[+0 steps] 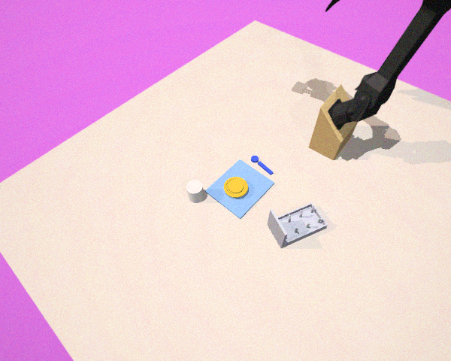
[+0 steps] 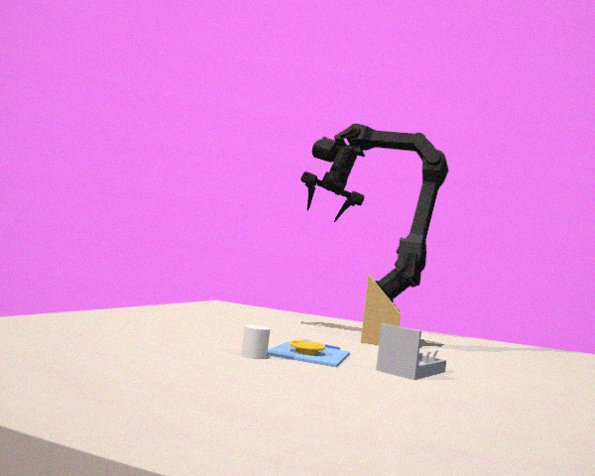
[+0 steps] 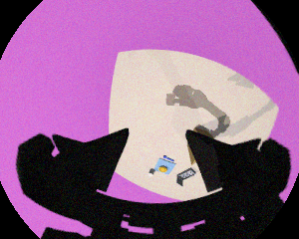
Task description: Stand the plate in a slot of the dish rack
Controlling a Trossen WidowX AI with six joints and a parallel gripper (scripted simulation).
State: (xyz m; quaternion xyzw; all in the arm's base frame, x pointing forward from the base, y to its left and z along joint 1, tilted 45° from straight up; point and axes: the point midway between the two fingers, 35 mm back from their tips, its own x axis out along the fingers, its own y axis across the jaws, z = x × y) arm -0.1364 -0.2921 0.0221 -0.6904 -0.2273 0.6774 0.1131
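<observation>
The yellow plate lies 450 mm ahead of my gripper tip, 300 mm below it and 80 mm to the left of it. Also, from my gripper tip: light blue mat (430 mm ahead, 310 mm below, 90 mm to the left); then grey dish rack (440 mm ahead, 290 mm below, 270 mm to the left); then blue spoon (330 mm ahead, 310 mm below, 80 mm to the left).
</observation>
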